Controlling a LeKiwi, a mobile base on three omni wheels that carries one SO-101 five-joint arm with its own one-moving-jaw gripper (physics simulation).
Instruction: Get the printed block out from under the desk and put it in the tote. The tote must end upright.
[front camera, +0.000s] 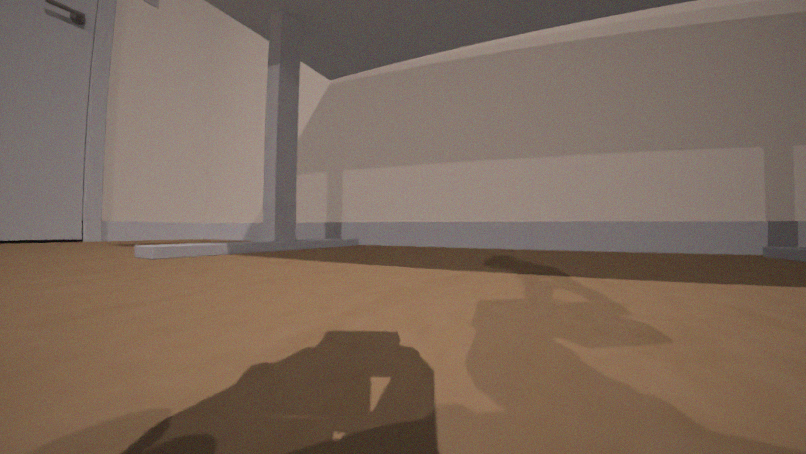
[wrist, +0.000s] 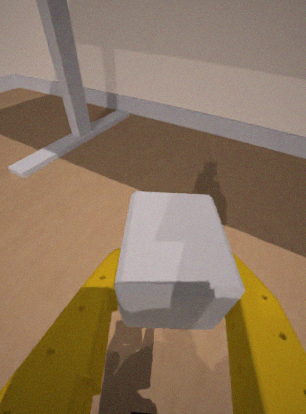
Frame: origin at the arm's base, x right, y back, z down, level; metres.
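Seen in the pictures: hand at its tool point: (wrist: 127, 260).
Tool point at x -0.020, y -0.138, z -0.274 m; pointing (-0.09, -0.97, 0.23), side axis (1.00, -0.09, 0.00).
Note:
Pixels of each thing's middle, then the offset from my tool point to it. "pt": a spot on its surface instead. Level surfaces: height alone.
- printed block at the middle of its body: (wrist: 171, 254) dx +0.016, dy -0.003, dz -0.002 m
- desk at its surface level: dz -0.331 m
- grey leg at a spot on its surface: (front camera: 282, 135) pt dx -0.360, dy -0.753, dz +0.040 m
- leg's long flat foot at a spot on its surface: (front camera: 186, 249) pt dx -0.451, dy -0.503, dz +0.347 m
- wooden floor at its surface level: dz +0.364 m
The printed block (wrist: 175, 250) is light grey with bevelled edges. It sits between the yellow jaws of my gripper (wrist: 175, 295) in the wrist view, with one jaw pressed on each side, above the floor. The gripper is shut on it. The gripper and block do not show in the front view, where shadows of the robot fall on the floor. The desk (front camera: 451, 28) shows in the front view by its dark underside and by a grey leg (front camera: 282, 135) (wrist: 67, 75). The tote does not show in either view.
The leg's long flat foot (front camera: 186, 249) (wrist: 40, 159) lies on the wooden floor (front camera: 169, 315) (wrist: 40, 225) at the left. Part of another foot (front camera: 786, 253) shows at the far right. A wall with a grey skirting board (front camera: 507, 236) (wrist: 200, 121) runs behind. A grey door (front camera: 39, 129) stands at the far left.

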